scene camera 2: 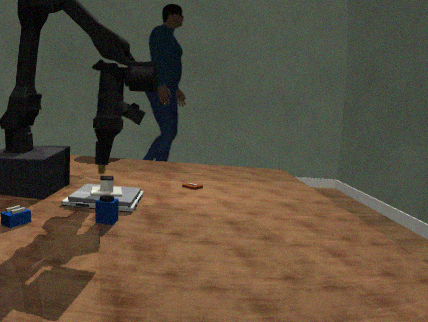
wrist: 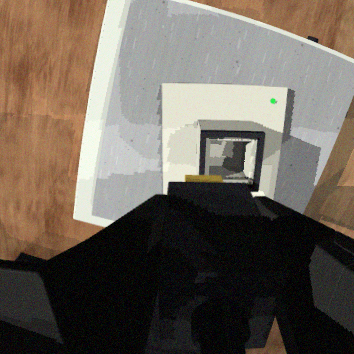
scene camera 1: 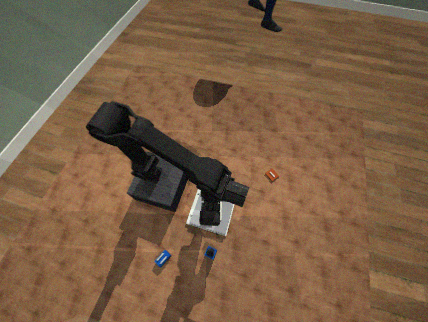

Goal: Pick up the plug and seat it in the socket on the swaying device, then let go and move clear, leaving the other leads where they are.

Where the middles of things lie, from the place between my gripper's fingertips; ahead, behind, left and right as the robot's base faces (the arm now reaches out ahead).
Labels:
I see the plug (wrist: 220, 275) 10 mm behind my hand and 10 mm above it. From my hand the other things lie so: device (scene camera 2: 90, 192) (60 mm below, 10 mm to the right, 10 mm ahead).

